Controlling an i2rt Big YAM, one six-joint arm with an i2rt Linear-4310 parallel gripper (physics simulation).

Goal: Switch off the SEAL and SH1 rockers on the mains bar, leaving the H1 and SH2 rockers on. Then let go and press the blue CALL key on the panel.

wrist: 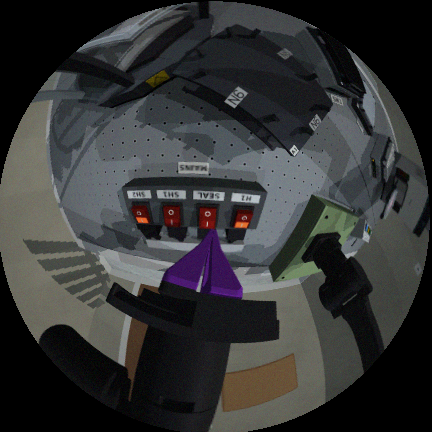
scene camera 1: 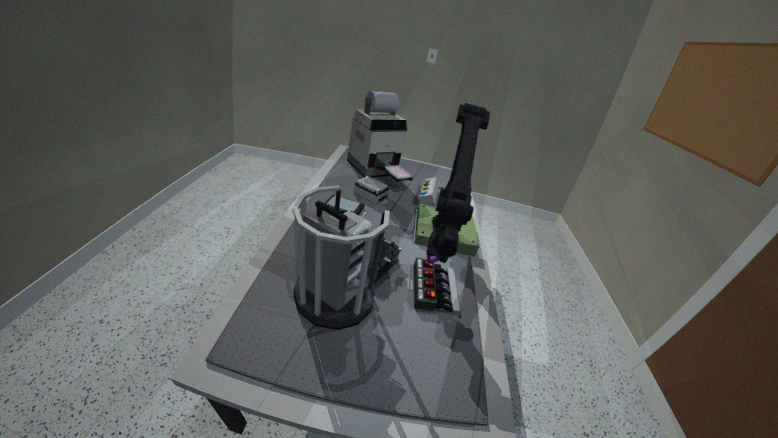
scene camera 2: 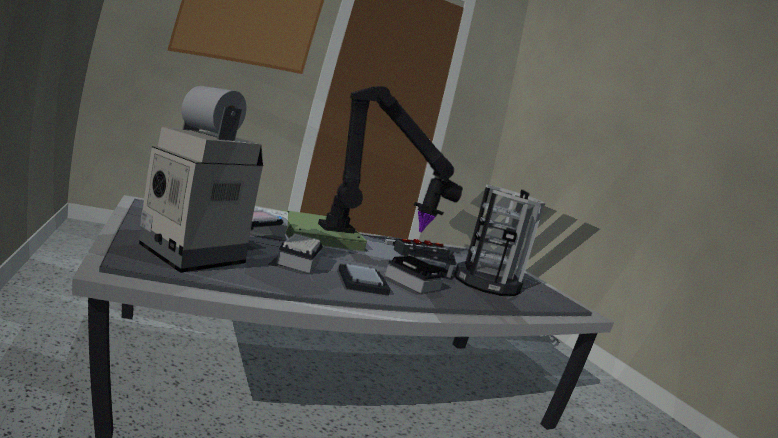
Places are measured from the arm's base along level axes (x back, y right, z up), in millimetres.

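Pixels of known places: gripper, fingertip midpoint: [wrist: 211, 232] [scene camera 1: 429, 262] [scene camera 2: 420, 232]; arm's base, link origin: [wrist: 320, 244] [scene camera 2: 336, 228].
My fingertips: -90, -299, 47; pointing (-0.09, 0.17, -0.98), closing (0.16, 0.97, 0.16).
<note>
For each thing: its top centre in the pictures, then the offset to it from my fingertips, as dx, dy, dz. "*": a spot on its surface instead.
- H1 rocker, top centre: [wrist: 243, 221] +10, +45, -34
- SEAL rocker, top centre: [wrist: 207, 220] +9, -5, -34
- panel, top centre: [scene camera 2: 258, 207] [scene camera 1: 431, 184] [wrist: 367, 237] +52, +621, -3
- blue CALL key, top centre: [scene camera 1: 424, 191] +17, +551, -15
- round caged rack, top centre: [scene camera 1: 341, 202] [scene camera 2: 514, 188] -296, -139, +262
- black tray holder, surface spot: [scene camera 2: 416, 274] * -397, +238, -37
- tall instrument, top centre: [scene camera 2: 221, 88] [scene camera 1: 384, 92] -269, +881, +369
The mains bar [scene camera 1: 417, 302] [scene camera 2: 421, 249] [wrist: 195, 186] lies on the table. In the wrist view its SH2 rocker [wrist: 140, 215] and H1 rocker [wrist: 243, 218] glow orange at one end. Its SH1 rocker [wrist: 172, 216] and SEAL rocker [wrist: 207, 217] are plain red, unlit. My gripper [scene camera 1: 432, 258] [scene camera 2: 422, 229] [wrist: 211, 232] is shut and empty, purple fingertips pointing down above the bar. In the wrist view the tips show at the lower edge of the SEAL rocker; contact is unclear. The panel [scene camera 1: 430, 191] with the blue CALL key [scene camera 1: 424, 192] stands beyond the green base.
The green base block [scene camera 1: 457, 239] [scene camera 2: 326, 233] [wrist: 295, 245] carries the arm. A round caged rack [scene camera 1: 317, 277] [scene camera 2: 492, 282] stands across the table from the bar. A black tray holder [scene camera 2: 416, 274] lies between them. A tall instrument [scene camera 1: 375, 141] [scene camera 2: 217, 206] stands at the far end.
</note>
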